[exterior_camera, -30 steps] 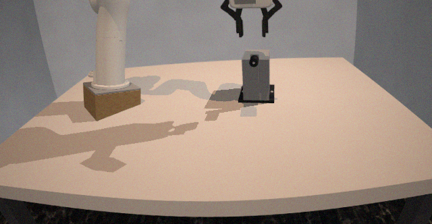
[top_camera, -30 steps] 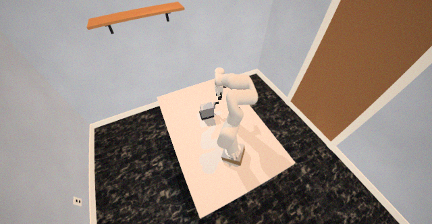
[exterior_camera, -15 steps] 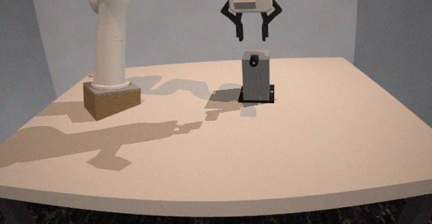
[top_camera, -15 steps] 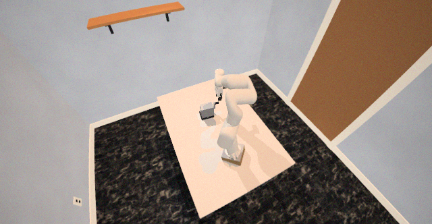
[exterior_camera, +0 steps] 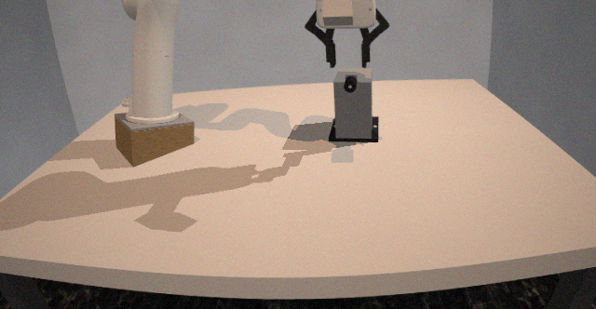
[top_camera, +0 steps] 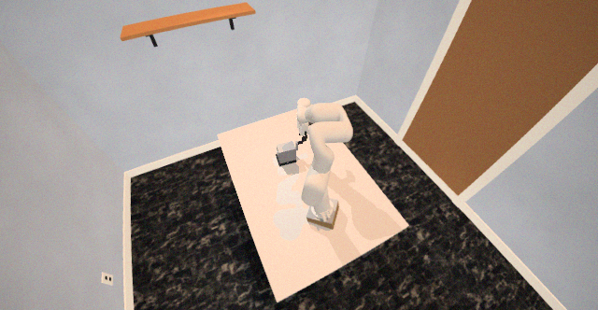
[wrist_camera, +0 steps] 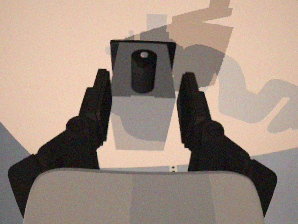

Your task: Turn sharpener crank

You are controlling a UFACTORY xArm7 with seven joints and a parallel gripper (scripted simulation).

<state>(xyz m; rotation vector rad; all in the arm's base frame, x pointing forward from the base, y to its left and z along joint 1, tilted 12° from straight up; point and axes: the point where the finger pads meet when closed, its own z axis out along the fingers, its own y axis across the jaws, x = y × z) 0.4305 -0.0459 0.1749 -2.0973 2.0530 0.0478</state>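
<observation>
Now: the black crank knob 60 mm below my hand and 20 mm to the left of it.
</observation>
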